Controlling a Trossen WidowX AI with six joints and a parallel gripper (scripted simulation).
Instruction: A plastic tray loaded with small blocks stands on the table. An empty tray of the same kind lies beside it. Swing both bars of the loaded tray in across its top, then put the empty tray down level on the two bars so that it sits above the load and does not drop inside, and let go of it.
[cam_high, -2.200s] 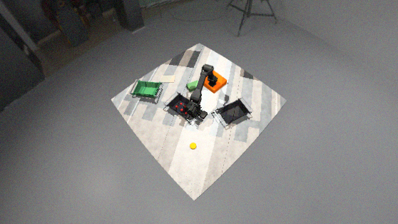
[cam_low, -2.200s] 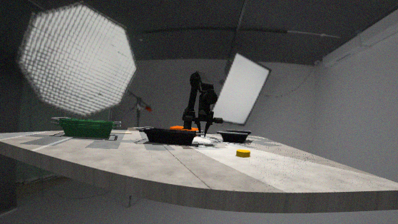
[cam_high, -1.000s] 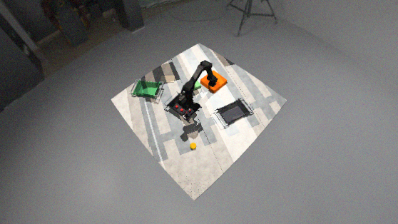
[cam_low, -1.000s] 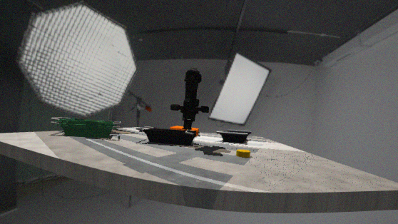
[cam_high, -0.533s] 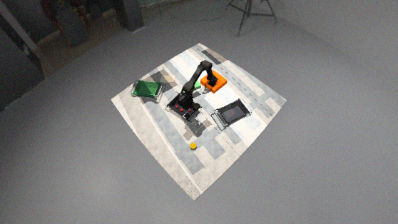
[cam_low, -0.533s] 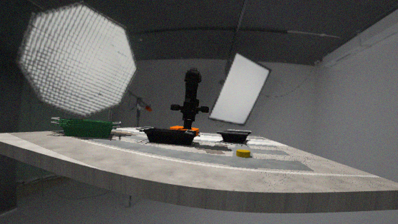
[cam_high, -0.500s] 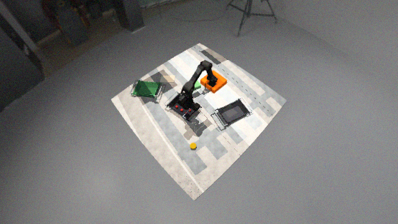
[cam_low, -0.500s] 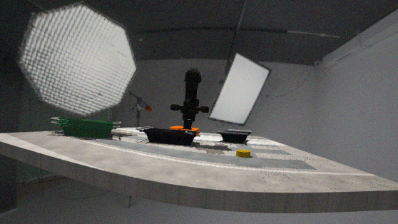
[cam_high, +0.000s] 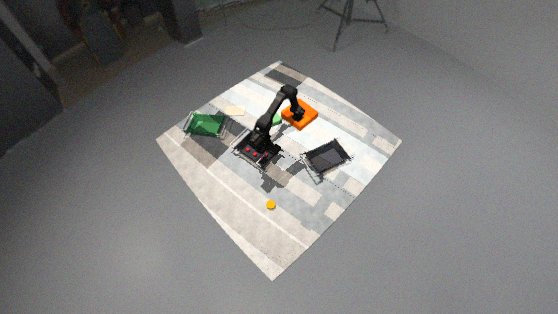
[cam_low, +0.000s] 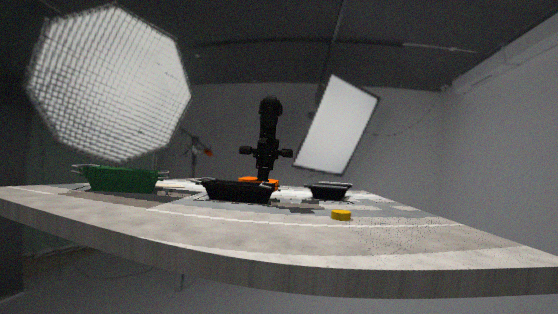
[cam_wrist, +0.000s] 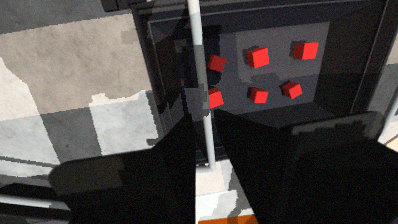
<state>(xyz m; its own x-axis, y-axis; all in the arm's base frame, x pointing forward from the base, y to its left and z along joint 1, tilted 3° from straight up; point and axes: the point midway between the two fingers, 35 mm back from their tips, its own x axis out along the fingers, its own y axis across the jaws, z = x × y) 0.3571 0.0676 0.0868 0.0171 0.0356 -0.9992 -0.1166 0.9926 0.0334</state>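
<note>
The black tray is 260 mm behind my gripper tip, 270 mm to the left of it and 50 mm below it. The rest, counted from my gripper tip: light green block (230 mm behind, 200 mm to the right, 70 mm below); yellow disc (200 mm ahead, 240 mm to the left, 80 mm below).
</note>
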